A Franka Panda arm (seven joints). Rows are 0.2 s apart.
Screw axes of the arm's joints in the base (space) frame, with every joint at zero. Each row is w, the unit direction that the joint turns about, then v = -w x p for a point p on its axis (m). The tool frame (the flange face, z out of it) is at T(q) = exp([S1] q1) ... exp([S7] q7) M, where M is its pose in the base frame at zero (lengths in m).
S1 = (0, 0, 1, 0, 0, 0)
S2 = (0, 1, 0, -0.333, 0, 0)
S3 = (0, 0, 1, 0, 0, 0)
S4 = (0, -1, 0, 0.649, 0, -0.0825)
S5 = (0, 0, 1, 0, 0, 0)
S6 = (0, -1, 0, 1.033, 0, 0)
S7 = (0, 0, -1, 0, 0.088, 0)
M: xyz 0.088 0 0.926 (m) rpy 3.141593 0 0 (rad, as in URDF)
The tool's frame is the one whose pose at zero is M.
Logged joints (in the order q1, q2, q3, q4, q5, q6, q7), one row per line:
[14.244 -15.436 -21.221 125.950 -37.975 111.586 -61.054]
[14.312 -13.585 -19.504 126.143 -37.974 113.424 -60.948]
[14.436 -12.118 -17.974 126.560 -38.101 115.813 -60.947]
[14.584 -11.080 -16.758 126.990 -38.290 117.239 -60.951]
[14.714 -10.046 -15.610 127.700 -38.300 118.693 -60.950]
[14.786 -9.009 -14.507 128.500 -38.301 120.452 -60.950]
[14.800 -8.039 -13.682 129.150 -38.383 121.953 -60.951]
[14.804 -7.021 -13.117 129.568 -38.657 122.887 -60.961]
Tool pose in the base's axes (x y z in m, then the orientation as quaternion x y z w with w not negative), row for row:
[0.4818 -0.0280 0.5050 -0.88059 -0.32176 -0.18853 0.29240]
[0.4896 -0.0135 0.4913 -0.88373 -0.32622 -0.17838 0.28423]
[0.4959 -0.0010 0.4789 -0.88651 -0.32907 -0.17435 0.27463]
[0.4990 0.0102 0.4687 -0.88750 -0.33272 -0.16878 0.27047]
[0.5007 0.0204 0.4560 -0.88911 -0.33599 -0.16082 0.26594]
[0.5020 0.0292 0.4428 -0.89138 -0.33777 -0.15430 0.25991]
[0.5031 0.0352 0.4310 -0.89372 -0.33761 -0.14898 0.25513]
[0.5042 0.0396 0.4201 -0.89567 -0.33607 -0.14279 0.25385]
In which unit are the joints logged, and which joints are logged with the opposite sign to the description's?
The joints are logged in degrees. Opposite sign: q4, q5.
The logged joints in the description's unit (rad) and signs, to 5 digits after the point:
[0.24860 -0.26941 -0.37038 -2.19824 0.66279 1.94754 -1.06559]
[0.24979 -0.23710 -0.34041 -2.20161 0.66277 1.97962 -1.06374]
[0.25196 -0.21150 -0.31371 -2.20889 0.66499 2.02132 -1.06373]
[0.25454 -0.19338 -0.29248 -2.21639 0.66829 2.04621 -1.06380]
[0.25681 -0.17534 -0.27245 -2.22879 0.66846 2.07158 -1.06378]
[0.25806 -0.15724 -0.25319 -2.24275 0.66848 2.10228 -1.06378]
[0.25831 -0.14031 -0.23880 -2.25409 0.66991 2.12848 -1.06380]
[0.25838 -0.12254 -0.22893 -2.26139 0.67469 2.14478 -1.06397]

